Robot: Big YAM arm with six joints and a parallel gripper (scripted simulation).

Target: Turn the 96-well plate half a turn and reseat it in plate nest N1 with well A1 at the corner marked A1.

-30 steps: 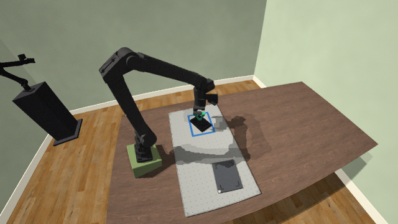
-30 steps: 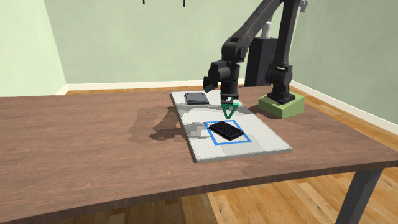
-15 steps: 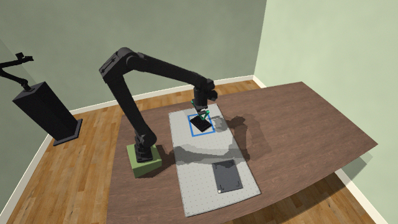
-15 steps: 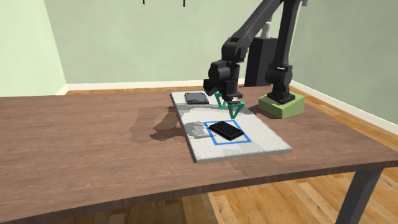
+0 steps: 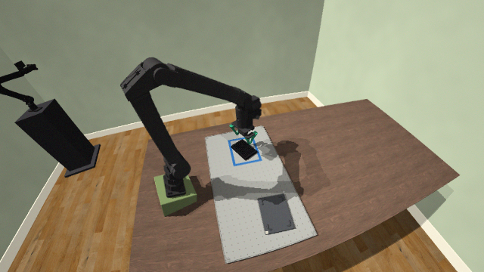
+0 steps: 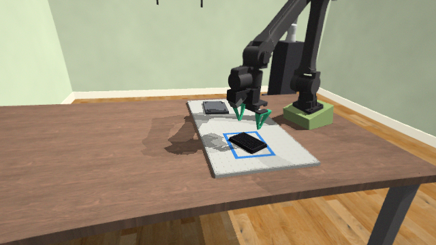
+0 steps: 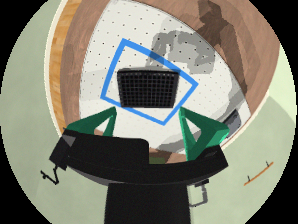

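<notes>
My hand is 8 cm above the black 96-well plate. Also, from my hand: white corner mark: 45 cm to the right, 11 cm behind, 8 cm below; then dark plate nest N1: 39 cm to the right, 8 cm below, 4 cm behind.
</notes>
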